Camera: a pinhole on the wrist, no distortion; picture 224 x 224 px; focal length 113.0 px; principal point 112.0 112.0 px. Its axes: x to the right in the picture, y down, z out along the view. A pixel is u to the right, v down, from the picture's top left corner.
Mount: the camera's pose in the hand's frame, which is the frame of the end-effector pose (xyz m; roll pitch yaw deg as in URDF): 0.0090 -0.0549 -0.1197 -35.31 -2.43 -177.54
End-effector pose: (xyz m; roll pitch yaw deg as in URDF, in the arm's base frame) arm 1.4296 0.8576 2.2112 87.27 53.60 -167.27
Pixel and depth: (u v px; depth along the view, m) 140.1 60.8 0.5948
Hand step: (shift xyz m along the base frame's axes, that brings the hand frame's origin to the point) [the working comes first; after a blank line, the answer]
In the camera's frame: 0.1479 -0.2695 0.5948

0.0679 0.5641 -0.0086
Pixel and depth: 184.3 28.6 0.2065
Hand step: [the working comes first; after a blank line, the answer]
In the camera's frame: 0.1321 -0.1524 0.2065

0.0710 0.1644 0.0617
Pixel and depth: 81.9 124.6 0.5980
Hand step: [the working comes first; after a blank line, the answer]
In the camera's frame: -0.1593 0.0667 0.5980

0.1445 0.3848 -0.4202
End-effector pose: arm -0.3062 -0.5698 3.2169 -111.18 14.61 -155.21
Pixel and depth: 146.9 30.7 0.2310
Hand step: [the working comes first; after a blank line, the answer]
In the camera's frame: 0.0713 -0.1662 0.2310

0.1201 -0.1387 0.0040
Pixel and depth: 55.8 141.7 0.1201
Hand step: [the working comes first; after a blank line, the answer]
In the camera's frame: -0.0597 0.0316 0.1201

-0.0961 -0.0593 0.1286
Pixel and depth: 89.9 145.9 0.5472
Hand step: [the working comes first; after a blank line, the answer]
In the camera's frame: -0.1070 0.1642 0.5472

-0.0552 -0.4575 0.3335
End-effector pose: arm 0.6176 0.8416 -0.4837 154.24 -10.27 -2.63
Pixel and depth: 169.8 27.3 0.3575
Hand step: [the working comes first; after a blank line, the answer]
In the camera's frame: 0.1829 -0.2680 0.3575

-0.0996 -0.0959 -0.3452
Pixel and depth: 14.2 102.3 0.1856
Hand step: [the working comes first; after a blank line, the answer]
In the camera's frame: -0.1606 -0.0159 0.1856

0.1987 0.1040 -0.0587
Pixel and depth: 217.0 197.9 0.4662
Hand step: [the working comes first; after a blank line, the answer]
In the camera's frame: 0.4332 0.3544 0.4662

-0.2999 0.5507 -0.4055
